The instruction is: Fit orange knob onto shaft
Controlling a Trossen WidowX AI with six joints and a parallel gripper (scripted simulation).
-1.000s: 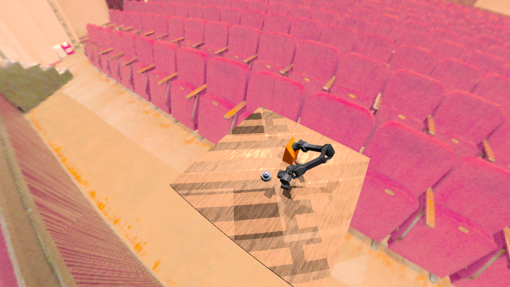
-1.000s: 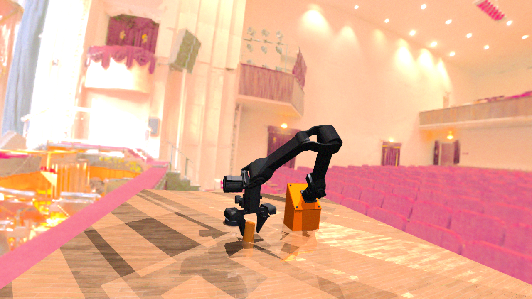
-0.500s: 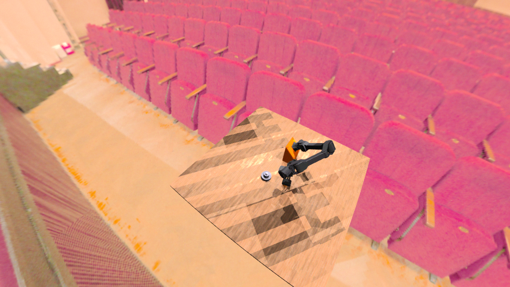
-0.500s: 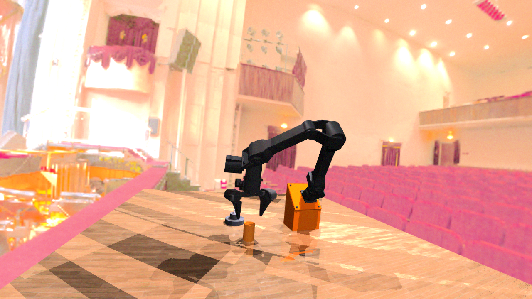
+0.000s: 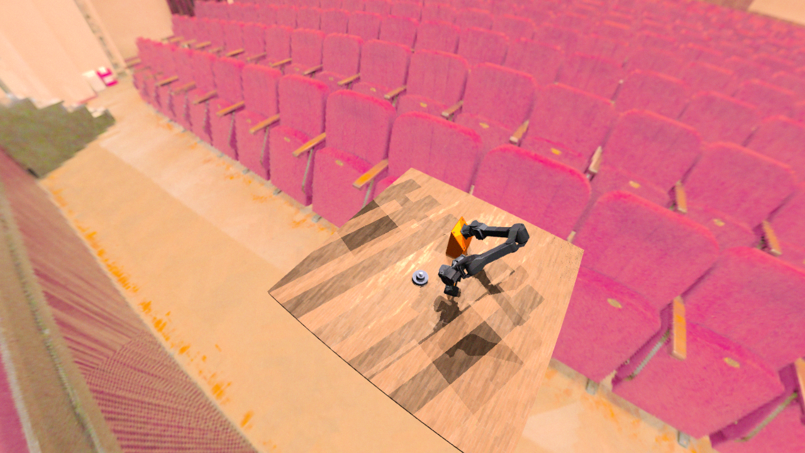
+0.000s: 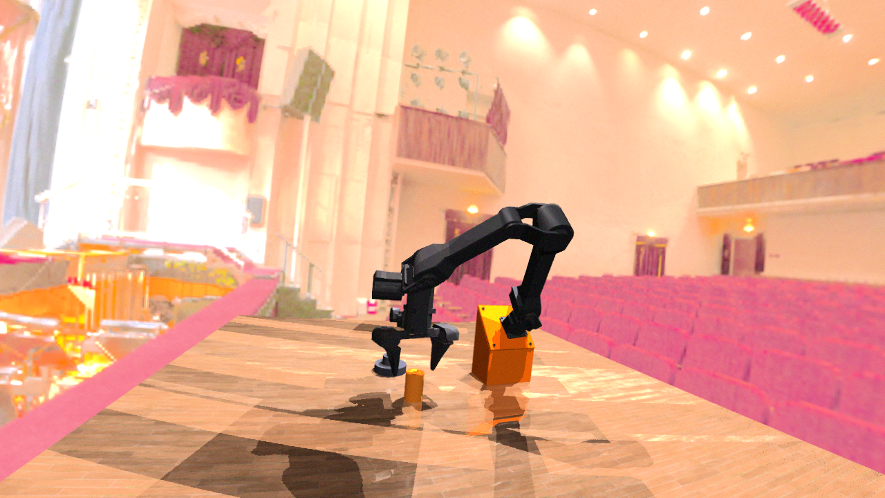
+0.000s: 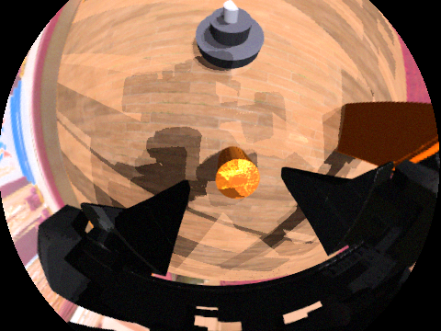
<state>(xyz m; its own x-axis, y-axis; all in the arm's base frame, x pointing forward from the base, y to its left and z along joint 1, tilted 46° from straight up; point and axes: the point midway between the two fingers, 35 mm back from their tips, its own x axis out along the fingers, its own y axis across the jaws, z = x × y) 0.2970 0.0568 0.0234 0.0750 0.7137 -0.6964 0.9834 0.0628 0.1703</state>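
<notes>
Right now the orange knob is 10 mm below my gripper tip. The rest, counted from my gripper tip: round pedestal 10 mm ahead, 160 mm to the right, 30 mm below.
</notes>
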